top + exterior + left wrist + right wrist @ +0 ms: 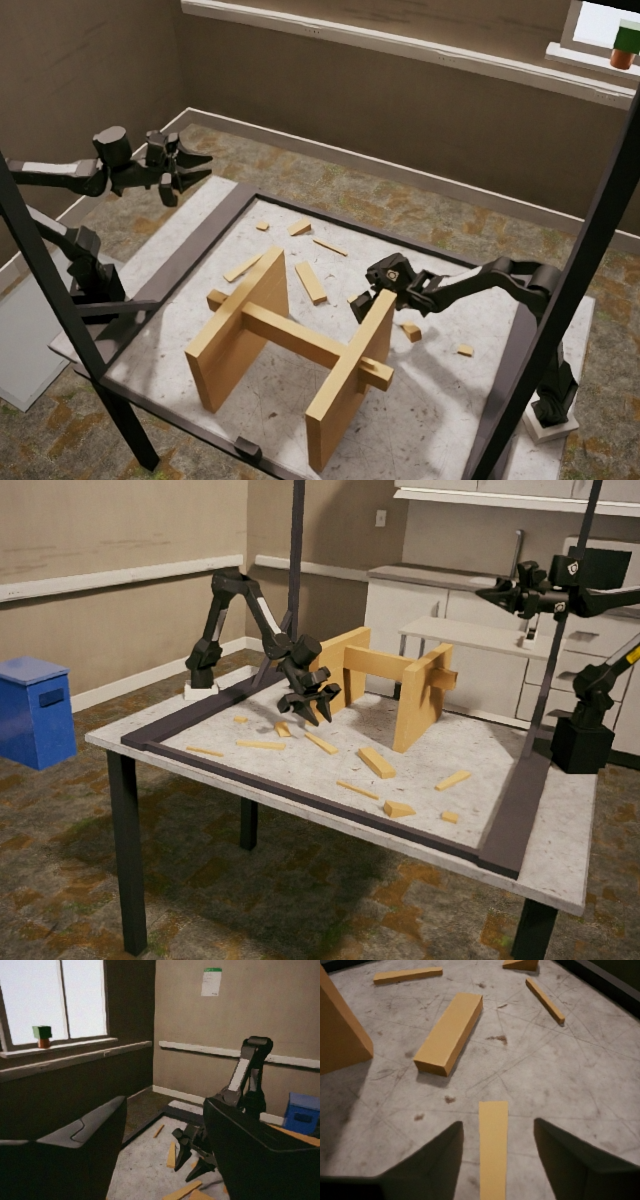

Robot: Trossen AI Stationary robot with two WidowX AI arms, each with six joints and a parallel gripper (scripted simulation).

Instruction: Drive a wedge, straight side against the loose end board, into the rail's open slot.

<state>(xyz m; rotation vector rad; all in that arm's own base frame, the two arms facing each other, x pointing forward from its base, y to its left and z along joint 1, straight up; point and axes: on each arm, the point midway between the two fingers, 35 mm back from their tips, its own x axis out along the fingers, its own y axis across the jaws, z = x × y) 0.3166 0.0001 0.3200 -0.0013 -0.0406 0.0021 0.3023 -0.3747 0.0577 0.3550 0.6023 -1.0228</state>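
Right now my right hand is 3 cm past the small block, 11 cm to the left of it and 8 cm above it. Round my right hand: thin strip: 20 cm ahead, 17 cm to the left, 8 cm below; flat block: 6 cm ahead, 18 cm to the left, 8 cm below; rail: 24 cm behind, 12 cm to the left, 9 cm above.
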